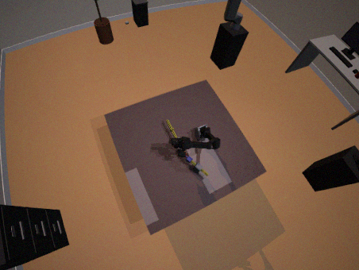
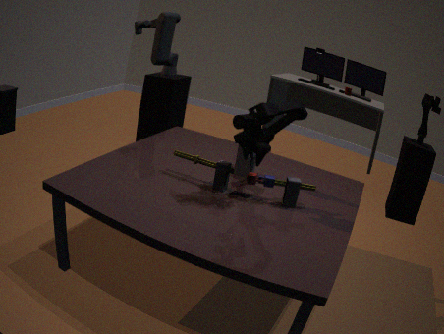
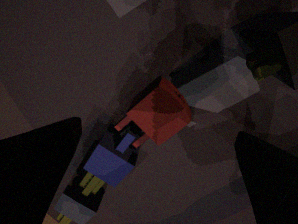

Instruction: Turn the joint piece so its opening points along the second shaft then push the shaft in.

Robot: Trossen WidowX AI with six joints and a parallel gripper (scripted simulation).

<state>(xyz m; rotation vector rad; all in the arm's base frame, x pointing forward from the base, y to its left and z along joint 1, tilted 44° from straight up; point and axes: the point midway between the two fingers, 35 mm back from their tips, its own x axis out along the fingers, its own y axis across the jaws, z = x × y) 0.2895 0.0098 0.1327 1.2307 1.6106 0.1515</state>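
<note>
Right now my gripper tip is 7 cm above the red square joint piece, 2 cm to the right of it and 1 cm past it.
</note>
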